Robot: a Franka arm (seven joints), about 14 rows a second.
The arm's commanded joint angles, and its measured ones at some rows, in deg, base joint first. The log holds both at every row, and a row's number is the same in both.
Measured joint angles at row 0:
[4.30, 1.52, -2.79, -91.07, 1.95, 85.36, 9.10]
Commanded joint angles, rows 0 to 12:
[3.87, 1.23, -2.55, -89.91, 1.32, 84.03, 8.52]
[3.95, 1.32, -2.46, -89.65, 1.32, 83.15, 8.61]
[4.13, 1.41, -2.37, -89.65, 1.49, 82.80, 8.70]
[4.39, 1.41, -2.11, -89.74, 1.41, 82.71, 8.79]
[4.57, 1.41, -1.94, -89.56, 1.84, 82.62, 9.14]
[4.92, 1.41, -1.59, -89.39, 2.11, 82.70, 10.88]
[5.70, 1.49, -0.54, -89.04, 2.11, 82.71, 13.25]
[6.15, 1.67, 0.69, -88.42, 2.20, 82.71, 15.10]
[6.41, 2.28, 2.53, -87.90, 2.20, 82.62, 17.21]
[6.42, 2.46, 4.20, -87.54, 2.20, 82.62, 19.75]
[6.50, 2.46, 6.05, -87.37, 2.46, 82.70, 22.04]
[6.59, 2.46, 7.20, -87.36, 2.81, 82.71, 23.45]
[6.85, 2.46, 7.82, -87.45, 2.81, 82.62, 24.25]
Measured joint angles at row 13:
[6.61, 1.65, 6.63, -89.15, 2.19, 83.99, 21.25]
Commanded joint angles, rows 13 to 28:
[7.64, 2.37, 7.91, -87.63, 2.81, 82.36, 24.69]
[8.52, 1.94, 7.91, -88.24, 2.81, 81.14, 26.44]
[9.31, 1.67, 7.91, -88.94, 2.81, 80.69, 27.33]
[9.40, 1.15, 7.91, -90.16, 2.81, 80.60, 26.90]
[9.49, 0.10, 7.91, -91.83, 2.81, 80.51, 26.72]
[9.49, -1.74, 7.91, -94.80, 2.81, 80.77, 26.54]
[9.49, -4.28, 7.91, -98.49, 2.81, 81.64, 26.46]
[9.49, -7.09, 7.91, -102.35, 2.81, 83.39, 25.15]
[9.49, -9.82, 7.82, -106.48, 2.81, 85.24, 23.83]
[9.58, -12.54, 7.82, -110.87, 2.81, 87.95, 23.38]
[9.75, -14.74, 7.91, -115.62, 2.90, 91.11, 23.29]
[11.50, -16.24, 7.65, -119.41, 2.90, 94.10, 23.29]
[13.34, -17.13, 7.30, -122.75, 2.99, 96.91, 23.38]
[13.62, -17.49, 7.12, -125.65, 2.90, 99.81, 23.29]
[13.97, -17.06, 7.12, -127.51, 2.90, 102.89, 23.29]
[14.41, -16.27, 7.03, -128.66, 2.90, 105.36, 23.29]
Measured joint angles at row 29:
[13.33, -15.19, 8.00, -123.87, 2.32, 100.06, 24.31]
